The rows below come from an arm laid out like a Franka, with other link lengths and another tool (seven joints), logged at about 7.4 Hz.
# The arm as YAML. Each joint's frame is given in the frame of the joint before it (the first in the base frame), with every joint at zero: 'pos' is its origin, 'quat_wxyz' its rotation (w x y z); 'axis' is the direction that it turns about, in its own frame. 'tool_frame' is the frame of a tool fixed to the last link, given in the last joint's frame.
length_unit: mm
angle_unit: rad
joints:
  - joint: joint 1
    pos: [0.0, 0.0, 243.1]
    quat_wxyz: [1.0, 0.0, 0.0, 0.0]
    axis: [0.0, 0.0, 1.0]
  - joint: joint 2
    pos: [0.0, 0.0, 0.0]
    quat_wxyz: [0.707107, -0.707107, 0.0, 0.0]
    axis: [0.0, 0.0, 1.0]
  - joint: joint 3
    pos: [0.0, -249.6, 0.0]
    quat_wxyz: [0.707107, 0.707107, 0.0, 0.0]
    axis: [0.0, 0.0, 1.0]
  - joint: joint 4
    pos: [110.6, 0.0, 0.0]
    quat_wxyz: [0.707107, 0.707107, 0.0, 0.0]
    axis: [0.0, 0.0, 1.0]
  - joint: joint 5
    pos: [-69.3, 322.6, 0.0]
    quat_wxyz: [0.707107, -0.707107, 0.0, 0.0]
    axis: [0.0, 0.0, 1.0]
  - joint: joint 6
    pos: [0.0, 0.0, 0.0]
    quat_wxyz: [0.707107, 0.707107, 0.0, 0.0]
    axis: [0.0, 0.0, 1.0]
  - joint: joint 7
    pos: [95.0, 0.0, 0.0]
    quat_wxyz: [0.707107, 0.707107, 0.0, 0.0]
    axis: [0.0, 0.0, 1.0]
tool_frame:
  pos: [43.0, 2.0, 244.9]
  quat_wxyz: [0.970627, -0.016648, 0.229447, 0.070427]
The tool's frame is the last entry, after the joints.
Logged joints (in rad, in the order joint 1, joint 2, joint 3, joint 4, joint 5, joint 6, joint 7), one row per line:
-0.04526 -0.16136 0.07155 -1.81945 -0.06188 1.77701 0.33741
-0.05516 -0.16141 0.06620 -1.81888 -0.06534 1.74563 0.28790
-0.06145 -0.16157 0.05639 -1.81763 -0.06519 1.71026 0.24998
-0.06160 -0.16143 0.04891 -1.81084 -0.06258 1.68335 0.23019
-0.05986 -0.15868 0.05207 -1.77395 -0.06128 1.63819 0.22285
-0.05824 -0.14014 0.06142 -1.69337 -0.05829 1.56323 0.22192
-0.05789 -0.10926 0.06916 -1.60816 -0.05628 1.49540 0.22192
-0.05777 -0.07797 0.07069 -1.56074 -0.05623 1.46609 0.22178
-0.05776 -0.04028 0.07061 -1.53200 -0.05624 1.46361 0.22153
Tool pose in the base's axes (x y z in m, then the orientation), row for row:
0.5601 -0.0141 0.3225 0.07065 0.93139 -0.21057 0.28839
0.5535 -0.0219 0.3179 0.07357 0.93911 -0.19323 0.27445
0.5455 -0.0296 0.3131 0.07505 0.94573 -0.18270 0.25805
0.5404 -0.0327 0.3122 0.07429 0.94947 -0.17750 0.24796
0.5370 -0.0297 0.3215 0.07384 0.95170 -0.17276 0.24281
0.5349 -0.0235 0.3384 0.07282 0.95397 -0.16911 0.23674
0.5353 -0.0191 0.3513 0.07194 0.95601 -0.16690 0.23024
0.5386 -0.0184 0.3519 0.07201 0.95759 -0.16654 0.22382
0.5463 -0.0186 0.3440 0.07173 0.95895 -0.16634 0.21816
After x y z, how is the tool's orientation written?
As a quaternion, w x y z.
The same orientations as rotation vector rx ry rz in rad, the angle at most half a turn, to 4 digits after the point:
2.8013 -0.6333 0.8674
2.8196 -0.5802 0.8240
2.8370 -0.5481 0.7741
2.8495 -0.5327 0.7442
2.8570 -0.5186 0.7289
2.8655 -0.5080 0.7111
2.8732 -0.5016 0.6920
2.8778 -0.5005 0.6726
2.8824 -0.5000 0.6557

